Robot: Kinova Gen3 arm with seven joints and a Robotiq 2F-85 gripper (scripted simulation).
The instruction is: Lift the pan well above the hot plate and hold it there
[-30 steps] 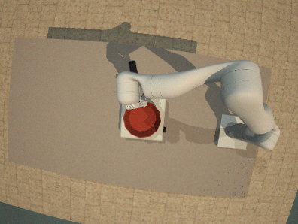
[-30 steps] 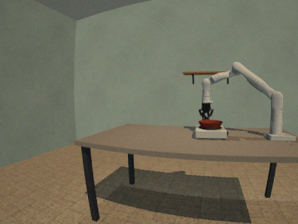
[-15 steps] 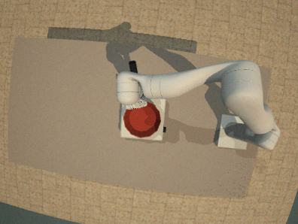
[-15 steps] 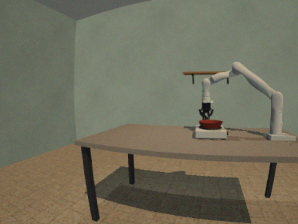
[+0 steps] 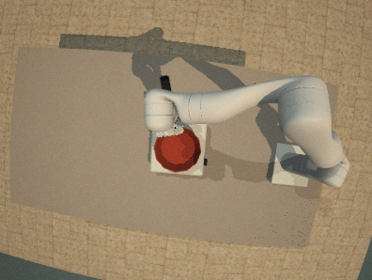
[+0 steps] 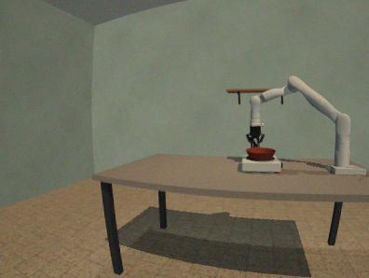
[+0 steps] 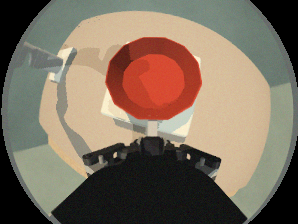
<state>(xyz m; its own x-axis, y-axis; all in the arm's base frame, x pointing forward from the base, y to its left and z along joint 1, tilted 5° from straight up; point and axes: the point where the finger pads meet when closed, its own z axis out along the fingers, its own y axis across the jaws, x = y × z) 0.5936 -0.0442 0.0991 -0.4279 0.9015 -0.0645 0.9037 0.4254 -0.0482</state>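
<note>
Right now the pan is 70 mm to the left of my hand, 30 mm behind it and 20 mm below it. Round my hand: hot plate: 120 mm to the left, 90 mm below, 80 mm behind.
</note>
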